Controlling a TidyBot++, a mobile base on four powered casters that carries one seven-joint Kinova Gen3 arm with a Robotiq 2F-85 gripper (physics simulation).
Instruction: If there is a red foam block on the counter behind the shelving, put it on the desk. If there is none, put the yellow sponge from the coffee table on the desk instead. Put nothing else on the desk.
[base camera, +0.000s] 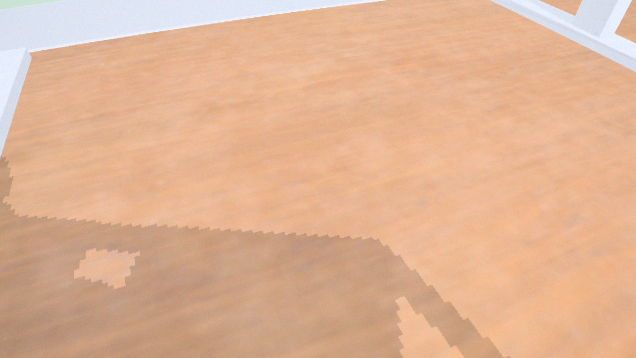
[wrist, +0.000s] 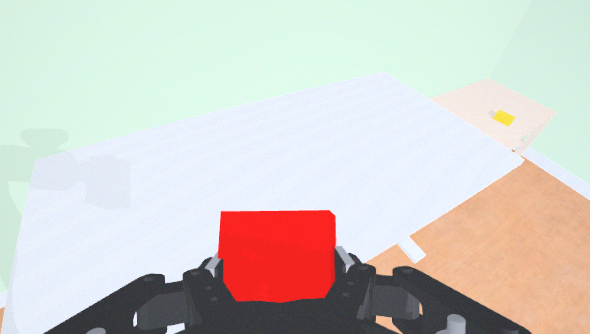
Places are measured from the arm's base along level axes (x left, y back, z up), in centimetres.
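Pixels of known places: gripper, fingertip midpoint: (wrist: 281, 263).
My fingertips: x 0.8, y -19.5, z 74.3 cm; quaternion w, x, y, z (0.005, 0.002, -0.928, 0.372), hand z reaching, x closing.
Behind a point stands the place of what it marks.
In the wrist view my gripper (wrist: 281, 263) @[x 0.8, y -19.5, z 74.3 cm] is shut on the red foam block (wrist: 277, 250) @[x 1.0, y -18.7, z 77.6 cm], which sits between the fingertips at the lower middle. The white desk (wrist: 300, 150) @[x -6.3, y -77.7, z 32.4 cm] spreads behind and below the block, and the block appears held above it. I cannot tell the exact height. The yellow sponge (wrist: 504, 118) @[x -139.0, y -135.3, z 8.8 cm] lies on the pale coffee table (wrist: 470, 102) @[x -130.6, y -158.9, z 5.4 cm] at the upper right. The gripper and the block do not show in the base camera view.
The wooden floor (base camera: 320, 150) @[x 2.5, y -53.5, z -39.6 cm] (wrist: 540, 210) @[x -175.7, y -98.9, z -39.7 cm] fills most of the base camera view, with a shadow across its lower left. White legs or frame parts stand at its upper left (base camera: 15, 90) @[x 56.8, y -64.1, z -38.2 cm] and upper right. A pale green wall (wrist: 200, 50) @[x 27.6, y -102.7, z 55.9 cm] rises behind the desk.
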